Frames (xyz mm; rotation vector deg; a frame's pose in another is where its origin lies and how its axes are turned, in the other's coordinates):
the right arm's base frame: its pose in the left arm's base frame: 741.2 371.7 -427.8 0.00 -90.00 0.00
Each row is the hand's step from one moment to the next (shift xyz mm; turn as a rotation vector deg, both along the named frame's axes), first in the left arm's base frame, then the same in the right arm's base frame.
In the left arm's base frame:
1: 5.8 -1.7 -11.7 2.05 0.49 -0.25
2: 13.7 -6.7 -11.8 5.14 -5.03 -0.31
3: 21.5 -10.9 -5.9 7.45 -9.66 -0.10
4: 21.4 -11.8 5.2 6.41 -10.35 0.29
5: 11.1 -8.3 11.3 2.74 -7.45 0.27
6: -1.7 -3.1 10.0 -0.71 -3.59 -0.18
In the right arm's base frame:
1: -11.7 -1.7 -5.8 -0.25 0.49 -2.05
2: -11.8 -6.7 -13.7 -0.31 -5.03 -5.14
3: -5.9 -10.9 -21.5 -0.10 -9.66 -7.45
4: 5.2 -11.8 -21.4 0.29 -10.35 -6.41
5: 11.3 -8.3 -11.1 0.27 -7.45 -2.74
6: 10.0 -3.1 1.7 -0.18 -3.59 0.71

